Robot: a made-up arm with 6 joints. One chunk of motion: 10 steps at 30 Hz.
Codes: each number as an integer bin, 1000 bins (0 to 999) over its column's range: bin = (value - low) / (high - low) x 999, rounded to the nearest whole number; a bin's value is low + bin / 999 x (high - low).
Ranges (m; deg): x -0.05..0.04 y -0.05..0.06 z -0.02..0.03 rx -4..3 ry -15..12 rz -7..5
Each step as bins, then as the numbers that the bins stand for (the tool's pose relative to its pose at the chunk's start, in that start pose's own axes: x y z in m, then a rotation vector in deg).
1 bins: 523 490 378 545 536 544
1 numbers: -0.0029 0.0040 -0.0011 -0.18 -0.51 -0.47
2 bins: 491 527 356 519 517 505
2 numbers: -0.0058 0.0080 -0.0022 -0.36 -1.03 -0.93
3 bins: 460 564 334 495 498 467
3 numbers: -0.0086 0.0121 -0.0033 -0.53 -1.54 -1.39
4 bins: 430 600 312 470 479 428
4 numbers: -0.0113 0.0161 -0.0044 -0.71 -2.05 -1.86
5 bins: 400 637 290 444 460 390
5 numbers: -0.0140 0.0201 -0.0055 -0.89 -2.57 -2.32
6 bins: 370 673 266 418 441 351
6 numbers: -0.0167 0.0241 -0.0067 -1.07 -3.08 -2.78
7 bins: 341 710 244 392 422 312
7 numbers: -0.0193 0.0282 -0.0078 -1.25 -3.59 -3.25
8 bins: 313 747 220 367 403 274
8 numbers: -0.0218 0.0323 -0.0090 -1.43 -4.11 -3.71
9 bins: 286 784 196 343 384 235
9 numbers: -0.0242 0.0363 -0.0102 -1.60 -4.62 -4.18
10 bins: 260 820 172 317 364 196
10 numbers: -0.0266 0.0403 -0.0114 -1.78 -5.16 -4.65
